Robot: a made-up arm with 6 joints.
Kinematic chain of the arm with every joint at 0, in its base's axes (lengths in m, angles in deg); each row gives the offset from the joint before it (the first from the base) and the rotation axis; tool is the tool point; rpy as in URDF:
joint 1: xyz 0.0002 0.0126 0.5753 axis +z
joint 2: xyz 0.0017 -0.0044 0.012 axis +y
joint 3: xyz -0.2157 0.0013 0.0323 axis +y
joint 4: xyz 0.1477 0.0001 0.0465 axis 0.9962 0 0.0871
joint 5: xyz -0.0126 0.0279 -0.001 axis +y
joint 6: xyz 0.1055 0.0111 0.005 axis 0.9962 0 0.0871
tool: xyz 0.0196 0.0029 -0.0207 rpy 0 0 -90
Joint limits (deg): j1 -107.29..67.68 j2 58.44..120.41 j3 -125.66..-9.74 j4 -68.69..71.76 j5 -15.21..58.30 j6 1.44..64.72
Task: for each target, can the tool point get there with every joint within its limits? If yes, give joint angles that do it. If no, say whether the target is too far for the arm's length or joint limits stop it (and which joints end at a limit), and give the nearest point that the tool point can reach.
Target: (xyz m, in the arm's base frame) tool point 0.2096 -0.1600 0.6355
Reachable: yes | joints -48.93 96.14 -46.30 5.69 -9.24 14.19
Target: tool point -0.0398 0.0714 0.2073
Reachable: no: joint limits stop it (at a limit: joint 1, joint 2, joint 3) | nearest point 0.0051 0.1322 0.4897 | short by 0.292 m
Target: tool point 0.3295 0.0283 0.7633
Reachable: yes | joints -10.62 99.58 -78.22 49.86 18.23 44.09
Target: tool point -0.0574 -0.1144 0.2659
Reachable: no: joint limits stop it (at a limit: joint 1, joint 2, joint 3, joint 4, joint 5) | nearest point -0.0456 -0.1368 0.4796 | short by 0.215 m
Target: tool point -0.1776 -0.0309 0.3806
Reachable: no: joint limits stop it (at a limit: joint 1, joint 2, joint 4, joint 6) | nearest point -0.0872 -0.0758 0.5163 | short by 0.169 m
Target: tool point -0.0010 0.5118 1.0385
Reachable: no: too far | nearest point 0.0601 0.3485 0.9130 | short by 0.215 m
